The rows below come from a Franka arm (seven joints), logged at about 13 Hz.
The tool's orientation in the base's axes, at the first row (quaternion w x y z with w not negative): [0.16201, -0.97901, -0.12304, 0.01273]
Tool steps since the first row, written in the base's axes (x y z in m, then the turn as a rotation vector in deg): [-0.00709, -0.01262, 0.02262, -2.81, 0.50, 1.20]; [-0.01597, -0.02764, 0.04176, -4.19, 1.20, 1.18]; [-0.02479, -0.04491, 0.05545, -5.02, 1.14, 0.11]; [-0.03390, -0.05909, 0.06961, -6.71, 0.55, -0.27]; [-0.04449, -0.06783, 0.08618, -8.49, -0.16, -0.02]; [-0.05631, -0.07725, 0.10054, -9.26, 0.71, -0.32]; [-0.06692, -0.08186, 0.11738, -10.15, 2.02, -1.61]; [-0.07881, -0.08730, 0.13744, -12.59, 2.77, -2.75]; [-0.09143, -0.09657, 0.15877, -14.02, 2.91, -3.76]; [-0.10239, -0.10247, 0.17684, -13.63, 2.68, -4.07]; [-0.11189, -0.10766, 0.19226, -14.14, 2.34, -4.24]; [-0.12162, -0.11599, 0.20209, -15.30, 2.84, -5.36]
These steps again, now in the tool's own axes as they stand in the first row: [-0.00963, 0.00265, -0.02493, -2.58, -1.51, -0.80]; [-0.02163, 0.00819, -0.04720, -3.75, -2.47, -0.47]; [-0.03421, 0.01756, -0.06502, -4.59, -2.27, 0.58]; [-0.04630, 0.02387, -0.08230, -6.37, -2.01, 0.86]; [-0.05846, 0.02407, -0.10005, -8.27, -1.86, 0.52]; [-0.07201, 0.02531, -0.11584, -8.81, -2.74, 1.13]; [-0.08318, 0.02164, -0.13256, -9.37, -3.74, 2.82]; [-0.09574, 0.01738, -0.15249, -11.57, -4.64, 4.29]; [-0.10992, 0.01607, -0.17479, -12.93, -4.78, 5.38]; [-0.12172, 0.01309, -0.19305, -12.62, -4.38, 5.58]; [-0.13197, 0.01066, -0.20867, -13.20, -4.14, 5.67]; [-0.14330, 0.01285, -0.21997, -14.22, -4.51, 6.96]
